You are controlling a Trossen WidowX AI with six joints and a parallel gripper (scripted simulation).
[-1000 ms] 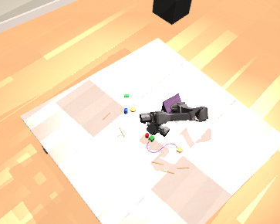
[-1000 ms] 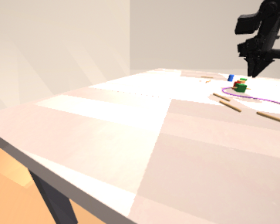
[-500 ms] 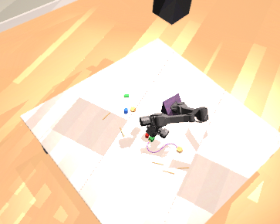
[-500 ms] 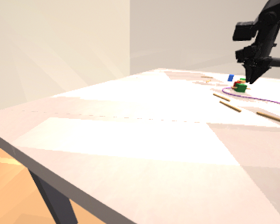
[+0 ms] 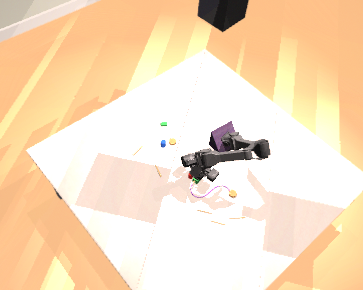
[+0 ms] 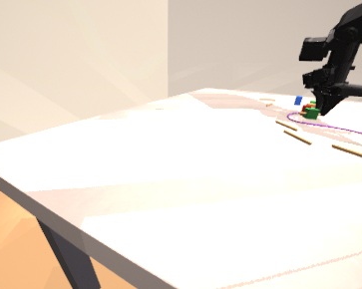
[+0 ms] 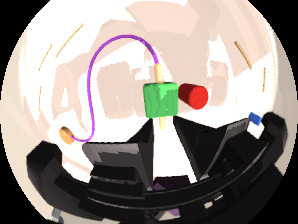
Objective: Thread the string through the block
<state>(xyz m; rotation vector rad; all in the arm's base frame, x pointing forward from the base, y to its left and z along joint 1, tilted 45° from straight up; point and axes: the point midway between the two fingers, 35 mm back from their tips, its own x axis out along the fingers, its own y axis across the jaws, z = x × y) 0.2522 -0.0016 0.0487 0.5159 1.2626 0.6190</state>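
Right now my gripper tip is 30 mm short of the green cube and 10 mm to the right of it. Also, from my gripper tip: round wooden button 190 mm to the left, 50 mm behind, 10 mm below; then thin wooden stick 40 mm ahead, 10 mm to the left; then red piece 30 mm to the right, 30 mm ahead.
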